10 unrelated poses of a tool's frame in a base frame.
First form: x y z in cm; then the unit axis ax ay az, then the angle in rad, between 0 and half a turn.
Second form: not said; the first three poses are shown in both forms.
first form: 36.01, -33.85, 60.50, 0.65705, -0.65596, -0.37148, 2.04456
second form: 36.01, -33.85, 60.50, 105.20, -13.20, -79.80
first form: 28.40, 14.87, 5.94, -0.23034, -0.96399, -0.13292, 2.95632
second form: 28.40, 14.87, 5.94, 167.41, -13.79, 154.65
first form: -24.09, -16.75, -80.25, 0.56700, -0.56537, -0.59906, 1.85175
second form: -24.09, -16.75, -80.25, 79.50, -6.28, -82.29
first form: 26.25, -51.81, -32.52, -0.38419, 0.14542, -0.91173, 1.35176
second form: 26.25, -51.81, -32.52, -28.88, -7.60, -70.38
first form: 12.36, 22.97, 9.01, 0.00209, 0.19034, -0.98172, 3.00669
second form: 12.36, 22.97, 9.01, -21.83, 1.70, -172.46
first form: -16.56, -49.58, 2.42, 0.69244, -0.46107, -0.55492, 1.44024
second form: -16.56, -49.58, 2.42, 66.35, -7.06, -56.54
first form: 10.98, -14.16, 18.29, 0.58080, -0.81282, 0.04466, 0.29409
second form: 10.98, -14.16, 18.29, 9.89, -13.69, -0.43
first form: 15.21, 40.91, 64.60, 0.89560, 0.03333, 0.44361, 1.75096
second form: 15.21, 40.91, 64.60, 86.63, -25.83, 31.60
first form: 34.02, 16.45, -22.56, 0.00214, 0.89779, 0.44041, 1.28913
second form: 34.02, 16.45, -22.56, 34.52, 59.51, 56.78
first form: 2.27, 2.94, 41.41, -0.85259, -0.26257, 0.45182, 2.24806
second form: 2.27, 2.94, 41.41, -108.96, 24.96, 52.19
